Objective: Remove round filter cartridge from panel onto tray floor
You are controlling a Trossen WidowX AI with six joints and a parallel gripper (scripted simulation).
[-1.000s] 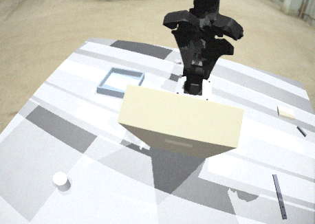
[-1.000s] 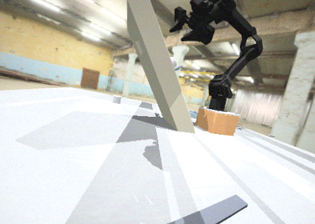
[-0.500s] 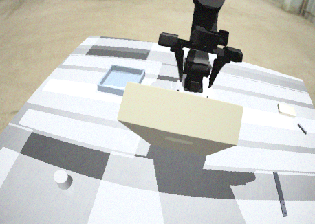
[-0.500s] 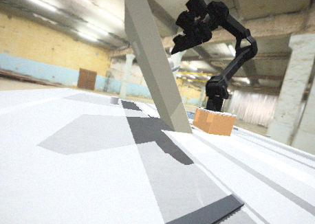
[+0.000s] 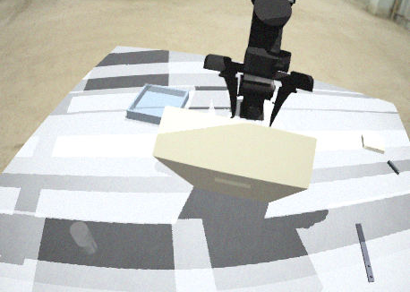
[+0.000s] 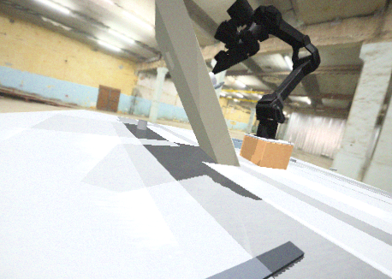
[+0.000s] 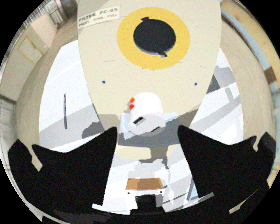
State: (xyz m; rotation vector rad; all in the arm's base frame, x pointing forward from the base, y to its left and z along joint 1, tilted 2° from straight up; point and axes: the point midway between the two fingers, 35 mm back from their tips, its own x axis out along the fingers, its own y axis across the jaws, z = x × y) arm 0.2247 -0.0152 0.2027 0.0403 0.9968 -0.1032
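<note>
Now: the round filter cartridge 20 mm ahead of my gripper tip and 30 mm below it. From my gripper tip the other things lie so: blue-grey tray 330 mm behind, 250 mm to the right, 250 mm below; then short dark bar 200 mm behind, 530 mm to the left, 250 mm below; then cream block 300 mm behind, 470 mm to the left, 250 mm below.
</note>
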